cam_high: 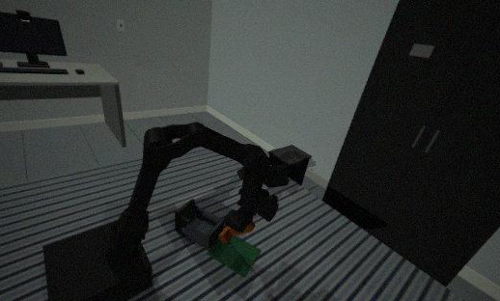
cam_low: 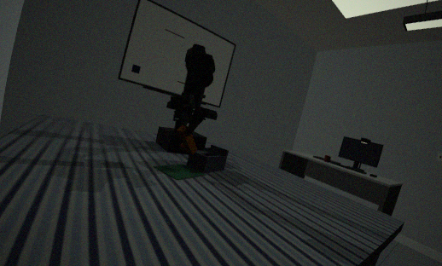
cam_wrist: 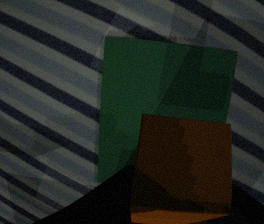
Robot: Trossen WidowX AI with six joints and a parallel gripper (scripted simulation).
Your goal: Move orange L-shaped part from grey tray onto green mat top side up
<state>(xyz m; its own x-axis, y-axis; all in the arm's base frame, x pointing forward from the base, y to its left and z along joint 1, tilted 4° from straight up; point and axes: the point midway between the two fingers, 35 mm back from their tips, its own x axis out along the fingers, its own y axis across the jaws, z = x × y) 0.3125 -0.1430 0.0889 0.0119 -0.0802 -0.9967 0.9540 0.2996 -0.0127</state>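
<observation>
The green mat is 10 mm behind my gripper tip, 20 mm to the left of it and 150 mm below it. The rest, counted from my gripper tip: orange L-shaped part 20 mm behind, 30 mm to the left, 30 mm below.
</observation>
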